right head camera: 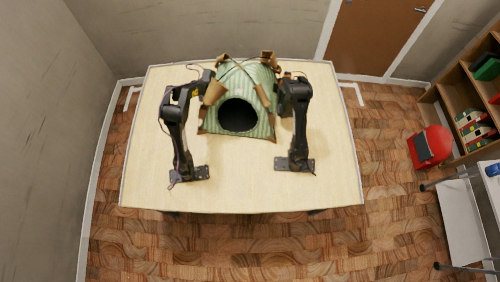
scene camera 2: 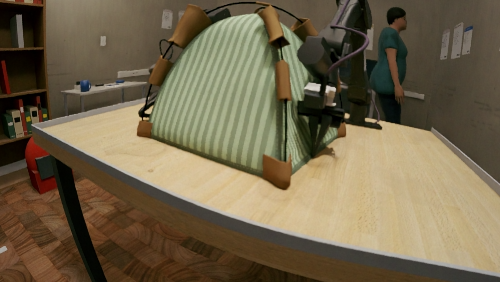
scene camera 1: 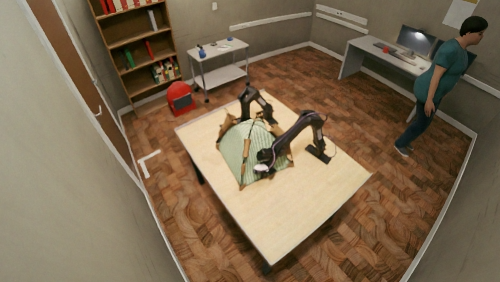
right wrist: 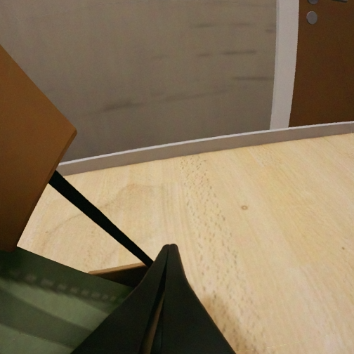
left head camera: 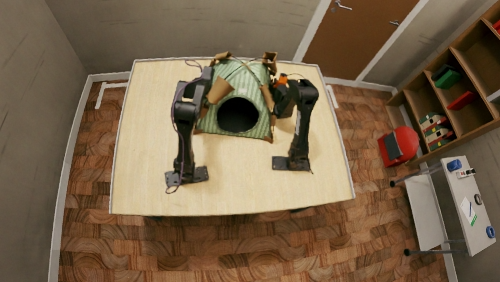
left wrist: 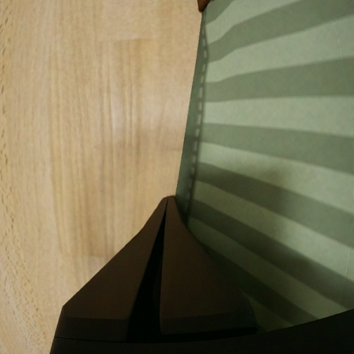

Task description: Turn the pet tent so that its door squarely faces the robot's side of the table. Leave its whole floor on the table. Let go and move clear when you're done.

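Observation:
The green striped pet tent (left head camera: 232,75) (right head camera: 237,75) (scene camera 1: 232,145) (scene camera 2: 215,90) stands upright. In both head views its round dark door (left head camera: 237,115) (right head camera: 237,115) faces the robot's side, with the front edge slanting slightly, its right end nearer that side. The corners visible in scene camera 2 rest on the table. My left gripper (left wrist: 170,204) (scene camera 2: 314,155) is shut and empty, low against the tent's left side. My right gripper (right wrist: 171,251) is shut and empty, beside the tent's right side near a black pole and brown corner piece. Its fingertips are hidden in the head views.
The pale wooden table (left head camera: 150,175) (scene camera 2: 400,200) has a grey rim, and the tent stands toward its far edge. Brown sleeves (left head camera: 218,91) (scene camera 2: 282,80) and black poles stick out from the tent close to both arms. A person (scene camera 1: 440,75) stands beyond the table.

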